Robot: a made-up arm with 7 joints.
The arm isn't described. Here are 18 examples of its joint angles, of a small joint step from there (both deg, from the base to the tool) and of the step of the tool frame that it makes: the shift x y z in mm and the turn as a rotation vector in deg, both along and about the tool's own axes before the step.
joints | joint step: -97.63 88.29 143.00 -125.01 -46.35 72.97 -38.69 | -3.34 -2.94 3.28 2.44 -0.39 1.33 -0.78
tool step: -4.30 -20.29 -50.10 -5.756 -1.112 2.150
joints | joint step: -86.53 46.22 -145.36 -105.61 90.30 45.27 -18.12 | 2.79 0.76 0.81 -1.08 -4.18 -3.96 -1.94
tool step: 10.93 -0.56 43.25 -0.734 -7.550 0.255
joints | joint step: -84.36 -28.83 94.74 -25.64 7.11 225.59 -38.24 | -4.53 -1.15 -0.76 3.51 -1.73 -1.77 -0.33
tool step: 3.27 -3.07 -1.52 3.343 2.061 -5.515
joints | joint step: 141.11 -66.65 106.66 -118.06 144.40 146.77 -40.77 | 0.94 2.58 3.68 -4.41 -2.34 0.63 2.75
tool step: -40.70 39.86 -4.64 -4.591 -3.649 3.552
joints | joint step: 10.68 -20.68 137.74 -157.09 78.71 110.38 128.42 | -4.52 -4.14 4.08 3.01 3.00 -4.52 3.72
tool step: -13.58 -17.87 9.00 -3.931 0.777 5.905
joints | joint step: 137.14 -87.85 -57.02 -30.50 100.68 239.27 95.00 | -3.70 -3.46 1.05 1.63 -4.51 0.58 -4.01
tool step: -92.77 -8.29 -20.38 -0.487 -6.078 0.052
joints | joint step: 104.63 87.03 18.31 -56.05 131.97 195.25 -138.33 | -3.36 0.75 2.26 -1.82 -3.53 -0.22 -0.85
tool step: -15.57 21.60 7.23 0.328 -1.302 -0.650
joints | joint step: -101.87 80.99 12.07 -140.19 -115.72 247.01 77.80 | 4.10 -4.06 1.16 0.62 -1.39 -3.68 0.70
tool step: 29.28 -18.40 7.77 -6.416 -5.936 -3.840
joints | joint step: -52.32 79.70 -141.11 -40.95 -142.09 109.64 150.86 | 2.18 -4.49 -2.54 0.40 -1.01 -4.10 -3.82
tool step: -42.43 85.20 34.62 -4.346 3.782 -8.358
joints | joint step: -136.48 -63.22 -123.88 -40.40 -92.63 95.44 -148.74 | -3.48 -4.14 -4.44 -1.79 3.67 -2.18 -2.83
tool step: 28.76 11.80 140.85 2.525 10.035 -4.394
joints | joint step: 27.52 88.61 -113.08 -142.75 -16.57 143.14 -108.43 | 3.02 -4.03 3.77 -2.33 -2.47 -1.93 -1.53
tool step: 60.09 13.99 -4.25 -0.163 3.345 -7.570
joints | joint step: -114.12 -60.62 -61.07 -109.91 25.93 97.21 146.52 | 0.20 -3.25 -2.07 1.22 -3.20 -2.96 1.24
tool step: 21.34 -14.19 -41.98 -0.355 0.057 1.011
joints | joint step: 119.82 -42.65 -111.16 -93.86 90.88 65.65 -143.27 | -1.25 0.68 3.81 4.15 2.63 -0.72 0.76
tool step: 41.86 50.69 53.12 2.396 2.938 -4.741
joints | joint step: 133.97 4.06 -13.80 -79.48 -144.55 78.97 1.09 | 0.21 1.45 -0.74 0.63 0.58 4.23 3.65
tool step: 6.54 -11.54 -19.12 0.221 4.588 2.823
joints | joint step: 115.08 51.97 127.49 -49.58 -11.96 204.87 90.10 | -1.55 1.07 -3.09 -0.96 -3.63 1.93 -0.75
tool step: 27.18 -10.05 -6.57 1.813 0.275 -7.665
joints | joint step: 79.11 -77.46 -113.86 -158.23 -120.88 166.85 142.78 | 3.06 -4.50 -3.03 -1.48 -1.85 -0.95 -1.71
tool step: -43.47 21.07 19.88 -1.273 -5.729 -1.302
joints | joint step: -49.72 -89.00 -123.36 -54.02 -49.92 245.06 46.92 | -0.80 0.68 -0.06 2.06 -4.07 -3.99 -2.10
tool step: 29.19 -1.05 21.92 0.369 -3.346 -6.181
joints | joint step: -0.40 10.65 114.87 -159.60 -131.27 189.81 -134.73 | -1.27 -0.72 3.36 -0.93 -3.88 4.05 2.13
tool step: -4.50 18.32 -3.48 -4.830 -1.858 -3.707
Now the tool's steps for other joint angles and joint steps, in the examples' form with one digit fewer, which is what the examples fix.
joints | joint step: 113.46 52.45 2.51 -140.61 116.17 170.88 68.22 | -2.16 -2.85 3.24 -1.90 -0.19 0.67 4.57
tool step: -2.5 23.5 -11.8 -1.83 -0.46 3.84
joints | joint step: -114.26 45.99 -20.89 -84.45 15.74 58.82 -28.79 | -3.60 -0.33 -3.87 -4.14 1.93 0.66 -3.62
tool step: -42.5 115.8 22.8 7.42 1.96 0.87
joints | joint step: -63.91 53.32 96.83 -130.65 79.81 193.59 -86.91 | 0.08 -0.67 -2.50 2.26 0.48 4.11 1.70
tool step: 14.9 31.1 -10.1 -6.66 1.69 3.63
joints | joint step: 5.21 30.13 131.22 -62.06 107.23 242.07 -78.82 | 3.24 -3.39 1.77 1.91 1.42 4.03 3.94
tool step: -54.3 -28.2 -42.7 -0.74 -3.30 2.36
